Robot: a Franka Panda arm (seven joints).
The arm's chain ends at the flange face. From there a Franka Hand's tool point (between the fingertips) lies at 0.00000 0.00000 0.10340 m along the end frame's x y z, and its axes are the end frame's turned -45 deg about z.
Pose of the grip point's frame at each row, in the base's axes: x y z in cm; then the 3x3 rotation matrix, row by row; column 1 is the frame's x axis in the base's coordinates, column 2 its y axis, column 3 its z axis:
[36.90 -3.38 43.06], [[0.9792 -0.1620 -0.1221], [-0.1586 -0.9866 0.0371], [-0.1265 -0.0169 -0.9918]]
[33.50 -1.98 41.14], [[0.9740 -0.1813 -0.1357], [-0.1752 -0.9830 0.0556], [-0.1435 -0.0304 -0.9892]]
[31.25 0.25 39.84], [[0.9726 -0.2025 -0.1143], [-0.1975 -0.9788 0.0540], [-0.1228 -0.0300 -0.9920]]
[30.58 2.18 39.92], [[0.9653 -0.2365 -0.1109], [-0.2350 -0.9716 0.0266], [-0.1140 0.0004 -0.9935]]
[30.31 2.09 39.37], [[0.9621 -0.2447 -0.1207], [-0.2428 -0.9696 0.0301], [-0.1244 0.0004 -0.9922]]
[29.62 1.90 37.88], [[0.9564 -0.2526 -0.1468], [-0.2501 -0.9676 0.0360], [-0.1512 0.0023 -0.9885]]
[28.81 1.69 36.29], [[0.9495 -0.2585 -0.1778], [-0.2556 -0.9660 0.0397], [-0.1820 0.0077 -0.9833]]
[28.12 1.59 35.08], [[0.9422 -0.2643 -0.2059], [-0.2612 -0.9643 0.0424], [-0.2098 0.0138 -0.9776]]
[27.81 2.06 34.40], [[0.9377 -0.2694 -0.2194], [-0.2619 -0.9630 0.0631], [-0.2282 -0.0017 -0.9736]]
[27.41 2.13 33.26], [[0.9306 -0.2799 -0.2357], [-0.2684 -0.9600 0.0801], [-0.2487 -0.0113 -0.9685]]
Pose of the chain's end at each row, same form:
[38.16 -3.76 53.32], [[0.5778 -0.8070 -0.1221], [-0.8098 -0.5855 0.0371], [-0.1014 0.0775 -0.9918]]
[34.90 -2.55 51.37], [[0.5605 -0.8169 -0.1357], [-0.8190 -0.5712 0.0556], [-0.1230 0.0800 -0.9892]]
[32.43 -0.31 50.10], [[0.5445 -0.8309 -0.1143], [-0.8318 -0.5525 0.0540], [-0.1080 0.0656 -0.9920]]
[31.73 1.90 50.19], [[0.5153 -0.8498 -0.1109], [-0.8532 -0.5209 0.0266], [-0.0803 0.0809 -0.9935]]
[31.56 1.78 49.63], [[0.5073 -0.8533 -0.1207], [-0.8573 -0.5139 0.0301], [-0.0877 0.0882 -0.9922]]
[31.14 1.53 48.10], [[0.4977 -0.8549 -0.1468], [-0.8610 -0.5073 0.0360], [-0.1053 0.1085 -0.9885]]
[30.65 1.28 46.46], [[0.4886 -0.8542 -0.1778], [-0.8638 -0.5023 0.0397], [-0.1232 0.1341 -0.9833]]
[30.25 1.15 45.19], [[0.4793 -0.8531 -0.2059], [-0.8666 -0.4972 0.0424], [-0.1386 0.1581 -0.9776]]
[30.08 1.41 44.47], [[0.4726 -0.8535 -0.2194], [-0.8661 -0.4958 0.0631], [-0.1626 0.1602 -0.9736]]
[29.85 1.30 43.27], [[0.4601 -0.8560 -0.2357], [-0.8686 -0.4890 0.0801], [-0.1838 0.1679 -0.9685]]

